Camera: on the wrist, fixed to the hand. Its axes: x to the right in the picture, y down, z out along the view.
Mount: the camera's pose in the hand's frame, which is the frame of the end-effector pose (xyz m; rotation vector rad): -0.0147 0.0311 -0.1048 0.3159 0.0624 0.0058
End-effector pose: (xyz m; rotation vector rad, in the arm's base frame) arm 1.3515 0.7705 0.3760 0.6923 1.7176 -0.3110
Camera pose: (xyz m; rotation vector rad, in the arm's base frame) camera 1.2889 0.8484 0.4227 0.9444 1.7429 -0.5699
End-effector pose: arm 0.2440 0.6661 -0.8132 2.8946 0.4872 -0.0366
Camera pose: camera 0.2392 0.6542 -0.7036 -2.9860 -0.4891 0.0225
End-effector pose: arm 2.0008 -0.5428 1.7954 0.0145 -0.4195 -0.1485
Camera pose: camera 2.0345 -0.5116 1.6951 0.3278 -0.3773 -0.0747
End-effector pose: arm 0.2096 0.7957 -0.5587 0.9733 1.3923 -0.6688
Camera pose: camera 0.1832 0.8990 -0.5303 1.2549 1.3617 -0.8781
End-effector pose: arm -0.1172 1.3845 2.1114 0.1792 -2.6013 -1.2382
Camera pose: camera -0.0738 1.3292 2.1964 0.2634 -2.7241 -0.7984
